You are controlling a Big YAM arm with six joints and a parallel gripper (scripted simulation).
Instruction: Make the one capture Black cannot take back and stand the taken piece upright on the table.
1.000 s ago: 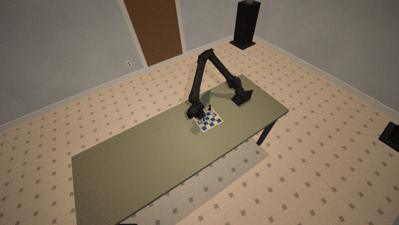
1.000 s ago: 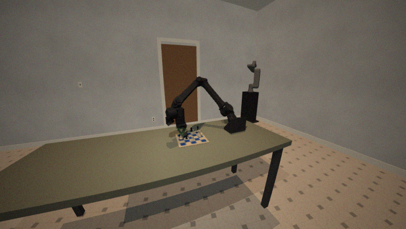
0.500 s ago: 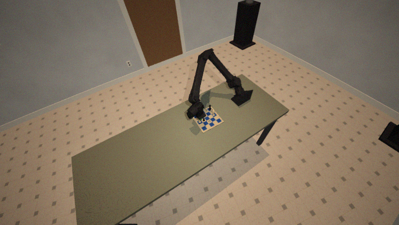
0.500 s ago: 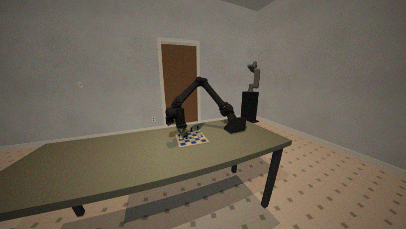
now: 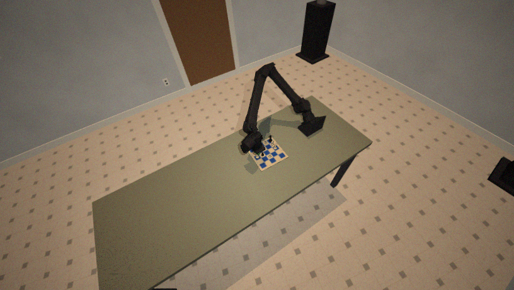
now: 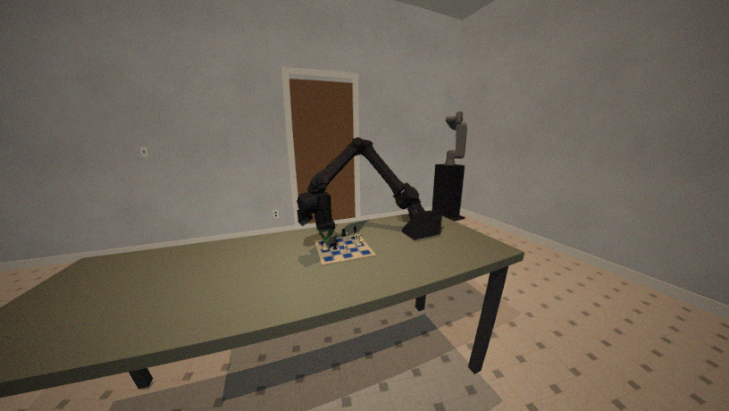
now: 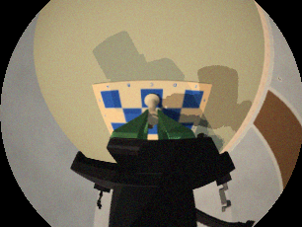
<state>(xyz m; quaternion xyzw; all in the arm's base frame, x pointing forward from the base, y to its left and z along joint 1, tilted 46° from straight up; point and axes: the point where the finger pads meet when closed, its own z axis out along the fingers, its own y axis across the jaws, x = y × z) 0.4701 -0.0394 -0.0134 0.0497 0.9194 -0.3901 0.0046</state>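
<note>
The white chess piece is 1 cm ahead of my hand and 1 cm below it. Also, from my hand: blue-and-cream chessboard: 7 cm behind, 1 cm to the left, 4 cm below.
</note>
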